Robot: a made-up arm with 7 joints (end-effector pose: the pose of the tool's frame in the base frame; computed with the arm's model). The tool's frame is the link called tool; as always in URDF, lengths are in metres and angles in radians.
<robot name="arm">
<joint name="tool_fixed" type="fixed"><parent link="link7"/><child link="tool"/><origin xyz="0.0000 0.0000 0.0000" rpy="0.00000 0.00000 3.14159"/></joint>
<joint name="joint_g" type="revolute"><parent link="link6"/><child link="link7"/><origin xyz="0.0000 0.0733 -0.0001" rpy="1.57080 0.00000 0.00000"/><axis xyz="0 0 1"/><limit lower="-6.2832" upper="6.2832"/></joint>
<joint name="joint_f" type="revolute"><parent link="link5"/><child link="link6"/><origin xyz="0.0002 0.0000 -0.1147" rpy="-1.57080 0.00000 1.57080"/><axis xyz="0 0 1"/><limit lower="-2.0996" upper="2.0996"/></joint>
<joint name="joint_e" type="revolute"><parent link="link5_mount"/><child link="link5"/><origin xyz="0.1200 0.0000 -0.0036" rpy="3.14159 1.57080 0.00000"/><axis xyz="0 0 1"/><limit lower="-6.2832" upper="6.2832"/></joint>
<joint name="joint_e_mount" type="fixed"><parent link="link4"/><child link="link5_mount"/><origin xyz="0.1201 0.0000 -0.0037" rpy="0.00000 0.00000 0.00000"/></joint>
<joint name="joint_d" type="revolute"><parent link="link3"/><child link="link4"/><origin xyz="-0.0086 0.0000 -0.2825" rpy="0.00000 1.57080 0.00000"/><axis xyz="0 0 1"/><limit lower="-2.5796" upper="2.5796"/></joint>
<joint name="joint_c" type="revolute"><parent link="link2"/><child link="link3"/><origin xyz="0.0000 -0.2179 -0.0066" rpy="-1.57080 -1.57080 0.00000"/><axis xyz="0 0 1"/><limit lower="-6.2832" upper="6.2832"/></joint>
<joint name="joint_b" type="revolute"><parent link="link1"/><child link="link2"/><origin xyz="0.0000 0.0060 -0.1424" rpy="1.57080 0.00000 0.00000"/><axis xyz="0 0 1"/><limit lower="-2.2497" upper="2.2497"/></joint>
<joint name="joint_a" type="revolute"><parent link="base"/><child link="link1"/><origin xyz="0.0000 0.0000 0.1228" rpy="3.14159 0.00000 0.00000"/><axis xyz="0 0 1"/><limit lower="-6.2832" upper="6.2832"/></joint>
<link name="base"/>
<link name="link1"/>
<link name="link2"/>
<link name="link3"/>
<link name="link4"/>
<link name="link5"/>
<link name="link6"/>
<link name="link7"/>
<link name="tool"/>
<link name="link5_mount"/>
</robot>
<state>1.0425 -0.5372 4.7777 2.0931 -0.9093 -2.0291 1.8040</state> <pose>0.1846 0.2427 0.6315 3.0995 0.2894 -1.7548</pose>
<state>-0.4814 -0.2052 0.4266 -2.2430 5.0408 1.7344 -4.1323</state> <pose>-0.3304 -0.0008 0.5161 -1.9946 -0.1102 -2.8811</pose>
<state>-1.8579 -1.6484 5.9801 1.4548 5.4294 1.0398 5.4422</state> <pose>0.0208 -0.5477 0.5917 -2.3203 0.9672 -2.4795</pose>
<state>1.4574 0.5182 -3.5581 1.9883 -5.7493 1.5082 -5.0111</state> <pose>-0.0985 0.1018 0.6714 0.3882 -0.6543 0.0613</pose>
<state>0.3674 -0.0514 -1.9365 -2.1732 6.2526 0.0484 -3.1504</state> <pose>-0.0017 -0.3616 0.5329 -0.1575 1.0283 1.4129</pose>
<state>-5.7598 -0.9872 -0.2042 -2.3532 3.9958 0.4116 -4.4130</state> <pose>-0.3032 0.1008 0.1349 -0.3161 0.3601 2.3260</pose>
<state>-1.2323 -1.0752 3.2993 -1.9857 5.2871 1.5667 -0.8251</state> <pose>0.0418 -0.2159 0.7426 2.9650 1.2468 -0.9526</pose>
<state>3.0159 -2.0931 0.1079 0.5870 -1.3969 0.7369 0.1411</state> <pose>0.8351 0.1110 0.0527 1.8059 -0.2918 -2.1814</pose>
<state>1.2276 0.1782 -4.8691 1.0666 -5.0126 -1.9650 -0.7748</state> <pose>-0.1911 -0.2908 0.9143 1.4776 0.3028 -2.1796</pose>
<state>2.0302 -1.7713 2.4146 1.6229 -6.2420 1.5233 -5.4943</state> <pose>-0.0562 0.4130 -0.0879 -1.7475 -0.0457 -0.4169</pose>
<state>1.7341 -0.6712 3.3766 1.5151 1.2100 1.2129 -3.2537</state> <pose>0.2473 0.5523 0.4359 -1.1960 0.3870 1.4776</pose>
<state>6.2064 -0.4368 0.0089 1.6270 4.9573 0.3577 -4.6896</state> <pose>0.1840 0.0067 0.8699 2.2178 1.1056 -0.5488</pose>
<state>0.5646 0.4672 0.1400 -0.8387 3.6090 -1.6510 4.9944</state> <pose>0.1150 -0.1090 1.0629 1.8579 -0.1617 -2.7752</pose>
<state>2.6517 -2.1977 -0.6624 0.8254 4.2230 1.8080 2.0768</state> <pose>0.6925 0.1843 -0.0565 -0.4148 -0.4111 -1.0458</pose>
